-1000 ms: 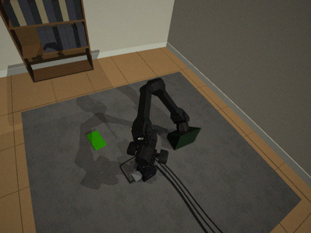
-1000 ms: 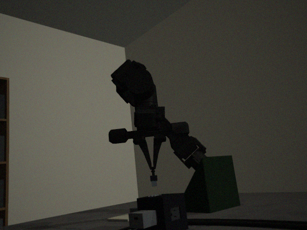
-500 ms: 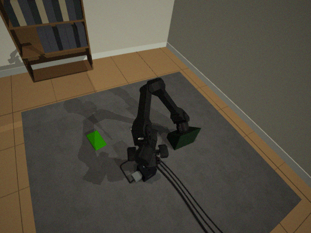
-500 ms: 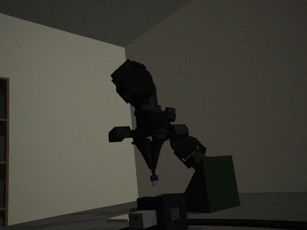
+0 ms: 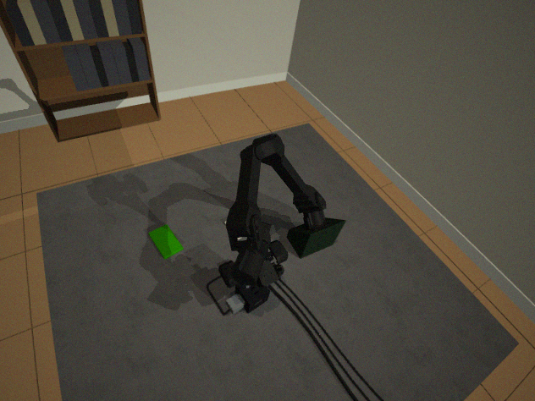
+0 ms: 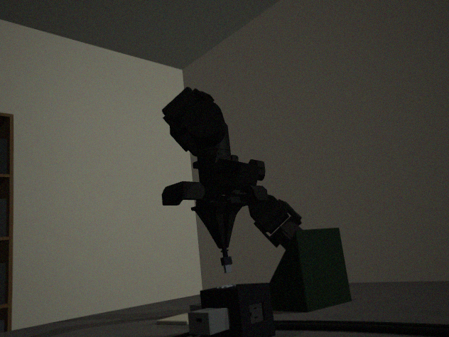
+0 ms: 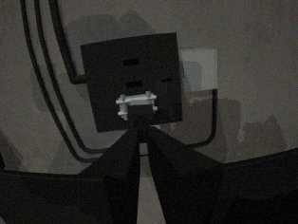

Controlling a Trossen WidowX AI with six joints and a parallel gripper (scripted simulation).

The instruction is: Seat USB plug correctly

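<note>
Right now the dark USB plug is 2 cm below my gripper tip. The rest, counted from my gripper tip: green flat block (18 cm ahead, 30 cm to the right, 13 cm below); white flat tile (9 cm behind, 26 cm to the right, 13 cm below).
</note>
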